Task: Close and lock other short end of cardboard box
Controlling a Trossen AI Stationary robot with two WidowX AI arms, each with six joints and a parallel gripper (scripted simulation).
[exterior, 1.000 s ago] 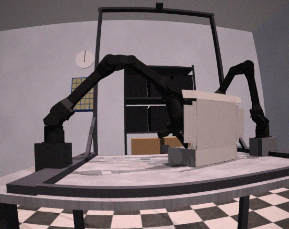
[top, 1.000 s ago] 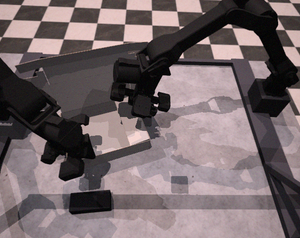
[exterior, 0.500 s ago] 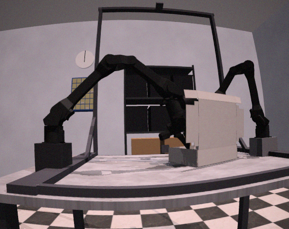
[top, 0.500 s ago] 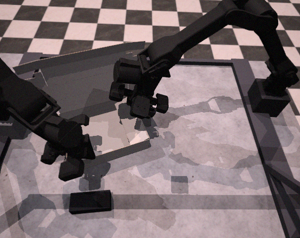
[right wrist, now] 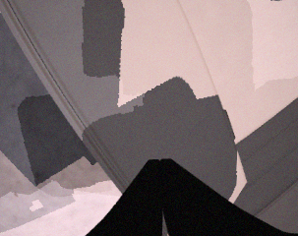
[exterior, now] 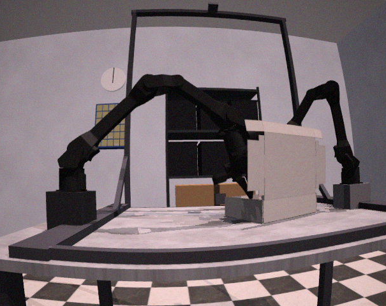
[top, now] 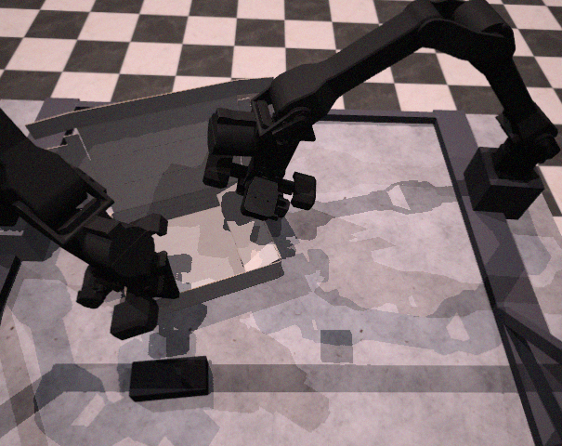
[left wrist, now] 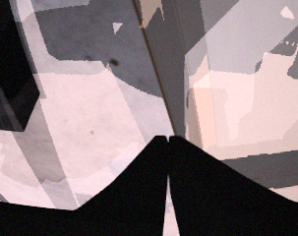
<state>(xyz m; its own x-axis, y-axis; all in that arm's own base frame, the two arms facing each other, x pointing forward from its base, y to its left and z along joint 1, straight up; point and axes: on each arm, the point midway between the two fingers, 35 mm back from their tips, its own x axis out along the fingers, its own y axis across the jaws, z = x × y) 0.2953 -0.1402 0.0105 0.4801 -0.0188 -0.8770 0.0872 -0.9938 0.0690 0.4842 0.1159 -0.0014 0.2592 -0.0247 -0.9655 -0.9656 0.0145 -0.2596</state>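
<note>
Now: left hand 120 mm past the black block and 80 mm above it.
</note>
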